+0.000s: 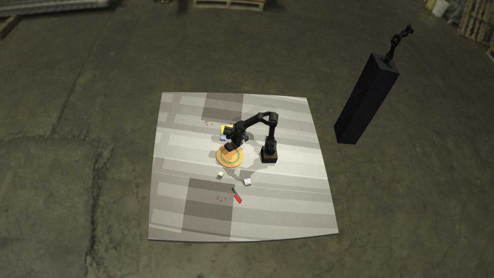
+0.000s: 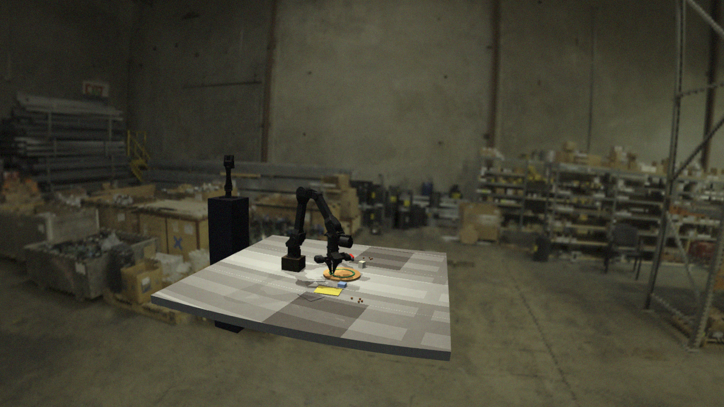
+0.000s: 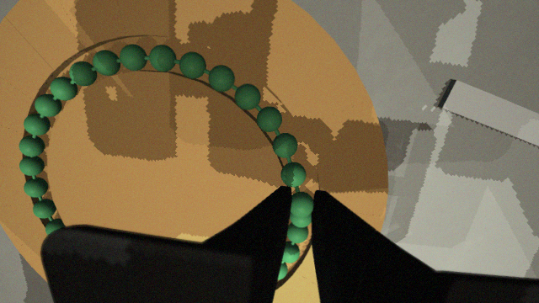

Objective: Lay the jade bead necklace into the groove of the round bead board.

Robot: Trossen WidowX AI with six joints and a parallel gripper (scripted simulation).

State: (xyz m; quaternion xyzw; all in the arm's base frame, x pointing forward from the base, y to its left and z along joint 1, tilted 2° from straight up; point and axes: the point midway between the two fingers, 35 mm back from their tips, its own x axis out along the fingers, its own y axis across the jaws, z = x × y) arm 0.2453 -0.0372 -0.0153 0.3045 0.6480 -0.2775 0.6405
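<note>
Right now the white strip is 60 mm behind my gripper tip, 100 mm to the right of it and 20 mm below it. Round my gripper tip: yellow pad (50 mm ahead, 190 mm to the right, 20 mm below); blue block (90 mm ahead, 100 mm to the right, 10 mm below); cream cube (100 mm ahead, 220 mm to the left).
</note>
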